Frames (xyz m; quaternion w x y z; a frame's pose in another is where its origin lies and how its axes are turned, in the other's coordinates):
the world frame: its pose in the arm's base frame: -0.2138 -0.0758 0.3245 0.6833 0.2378 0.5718 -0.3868
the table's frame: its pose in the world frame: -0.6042 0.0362 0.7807 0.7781 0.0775 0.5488 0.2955
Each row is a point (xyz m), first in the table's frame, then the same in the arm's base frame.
Working: the table's frame: its pose in the arm's base frame: 0.2533 -0.4985 1.0854 0.3137 0.6192 0.7197 -0.0129

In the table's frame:
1: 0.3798 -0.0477 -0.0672
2: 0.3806 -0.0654 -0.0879
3: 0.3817 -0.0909 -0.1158
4: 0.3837 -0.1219 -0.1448
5: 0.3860 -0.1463 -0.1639
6: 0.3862 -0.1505 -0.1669
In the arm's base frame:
1: 0.1674 -0.1468 0.9442
2: 0.1424 -0.1418 0.9539
3: 0.1073 -0.1354 0.9663
4: 0.0667 -0.1290 0.9772
5: 0.0363 -0.1249 0.9824
6: 0.0312 -0.1245 0.9832

